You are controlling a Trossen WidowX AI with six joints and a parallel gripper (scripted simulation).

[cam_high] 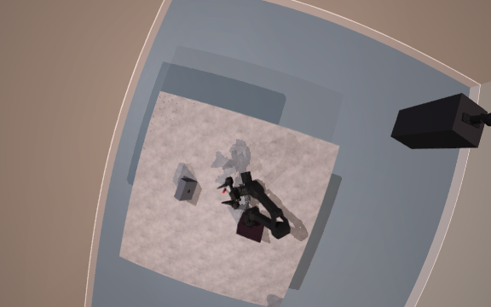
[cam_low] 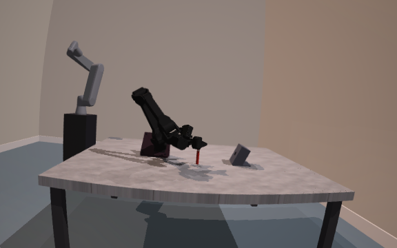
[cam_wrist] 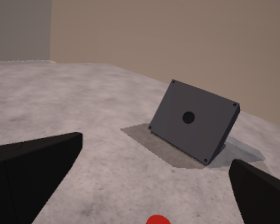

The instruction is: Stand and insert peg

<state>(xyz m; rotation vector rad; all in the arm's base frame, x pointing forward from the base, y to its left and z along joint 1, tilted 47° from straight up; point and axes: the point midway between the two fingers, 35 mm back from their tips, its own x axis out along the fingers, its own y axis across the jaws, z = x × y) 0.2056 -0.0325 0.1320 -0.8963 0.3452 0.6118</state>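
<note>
My gripper tip is 5 cm above the red peg, 2 cm to the left of it and 1 cm past it. Round my gripper tip: sloped panel (22 cm ahead, 8 cm to the left, 6 cm below).
</note>
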